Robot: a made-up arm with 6 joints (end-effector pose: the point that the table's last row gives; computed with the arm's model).
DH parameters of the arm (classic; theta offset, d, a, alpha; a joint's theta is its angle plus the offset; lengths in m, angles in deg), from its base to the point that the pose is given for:
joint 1: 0 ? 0.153 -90
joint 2: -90 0 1.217 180
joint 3: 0 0 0.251 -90
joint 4: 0 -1.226 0 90
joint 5: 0 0 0 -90
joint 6: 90 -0.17 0 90
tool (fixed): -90 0 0 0
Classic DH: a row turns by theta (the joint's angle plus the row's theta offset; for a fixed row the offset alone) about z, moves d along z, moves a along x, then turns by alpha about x.
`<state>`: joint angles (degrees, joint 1 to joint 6).
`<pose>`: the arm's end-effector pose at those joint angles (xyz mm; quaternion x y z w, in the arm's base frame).
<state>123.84 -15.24 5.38 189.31 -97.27 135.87</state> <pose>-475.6 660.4 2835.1 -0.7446 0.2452 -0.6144 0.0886</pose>
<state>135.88 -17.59 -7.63 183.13 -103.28 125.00</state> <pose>-639.7 607.7 2621.3 -0.7668 0.0547 -0.6115 0.1871</pose>
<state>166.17 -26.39 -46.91 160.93 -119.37 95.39</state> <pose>-783.9 242.8 1901.9 -0.7110 -0.3910 -0.4798 0.3338</pose>
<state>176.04 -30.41 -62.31 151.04 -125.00 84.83</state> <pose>-685.7 115.1 1615.8 -0.6727 -0.5024 -0.4241 0.3393</pose>
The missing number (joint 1, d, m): 0.846
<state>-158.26 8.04 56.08 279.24 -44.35 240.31</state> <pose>-933.5 -498.5 3208.2 0.5516 -0.7938 0.0535 0.2505</pose>
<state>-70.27 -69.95 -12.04 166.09 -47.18 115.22</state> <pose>-228.3 547.8 2597.5 -0.0317 -0.7839 0.0968 0.6125</pose>
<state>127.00 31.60 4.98 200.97 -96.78 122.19</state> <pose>-1283.1 1602.4 1707.5 -0.5133 -0.0943 -0.8522 0.0371</pose>
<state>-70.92 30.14 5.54 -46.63 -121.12 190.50</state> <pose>708.6 -1724.9 1562.0 -0.4564 -0.1346 0.5519 0.6848</pose>
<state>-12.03 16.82 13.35 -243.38 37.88 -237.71</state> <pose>1853.5 -299.6 2132.5 0.8546 0.2499 -0.0565 0.4517</pose>
